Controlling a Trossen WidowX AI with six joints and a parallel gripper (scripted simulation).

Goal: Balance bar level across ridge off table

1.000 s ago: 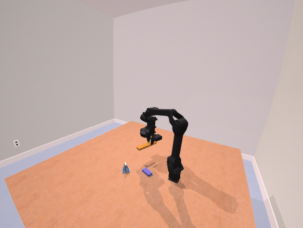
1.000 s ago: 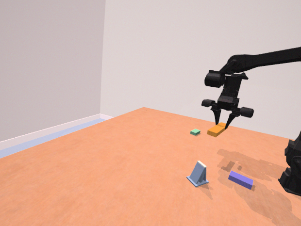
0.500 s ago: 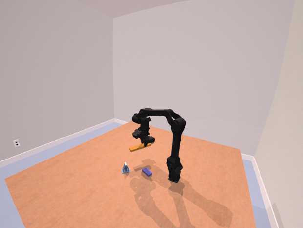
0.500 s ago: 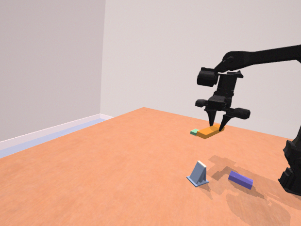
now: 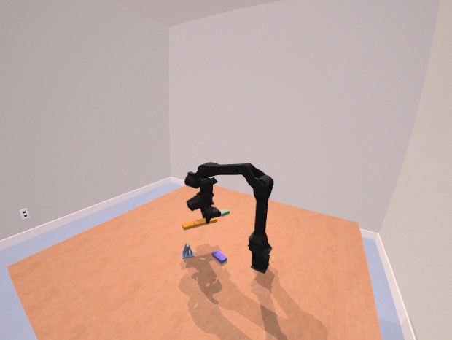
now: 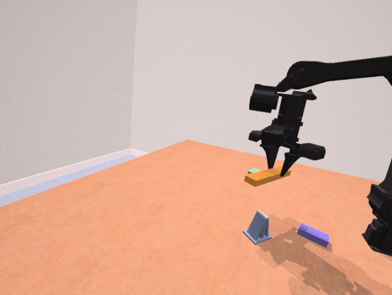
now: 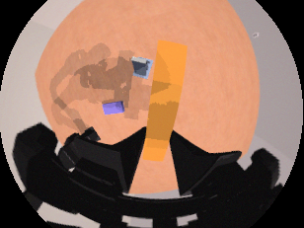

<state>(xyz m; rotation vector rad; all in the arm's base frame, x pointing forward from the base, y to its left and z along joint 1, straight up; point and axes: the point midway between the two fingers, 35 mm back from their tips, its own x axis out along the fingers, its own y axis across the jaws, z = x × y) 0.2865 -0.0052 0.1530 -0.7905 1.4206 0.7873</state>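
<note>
My gripper tip is 11 cm past the purple block, 11 cm above it and 6 cm to the right of it. The rest, counted from my gripper tip: orange bar 2 cm to the left, 2 cm ahead; green block 29 cm to the right, 11 cm below, 6 cm ahead.
</note>
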